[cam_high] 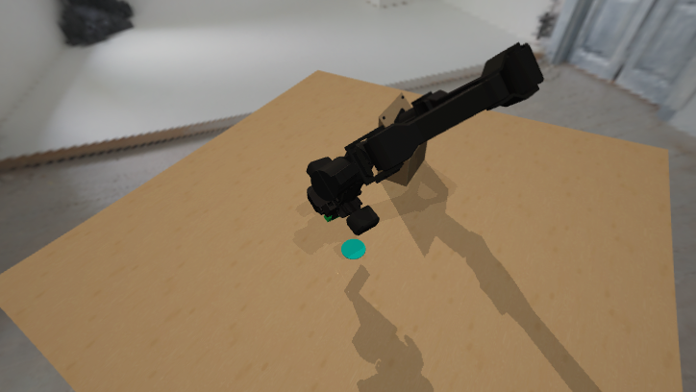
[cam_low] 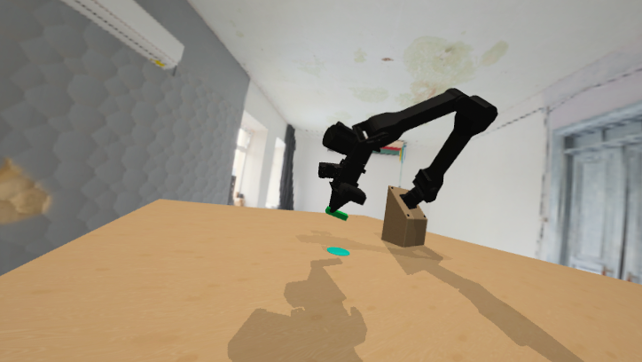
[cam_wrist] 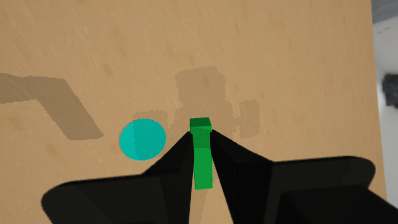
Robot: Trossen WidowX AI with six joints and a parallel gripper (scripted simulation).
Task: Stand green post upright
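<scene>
My gripper tip is now 5 cm to the right of the cyan circle and 10 cm above it. Also, from my gripper tip: green post 2 cm behind, 1 cm to the left, 1 cm below.
</scene>
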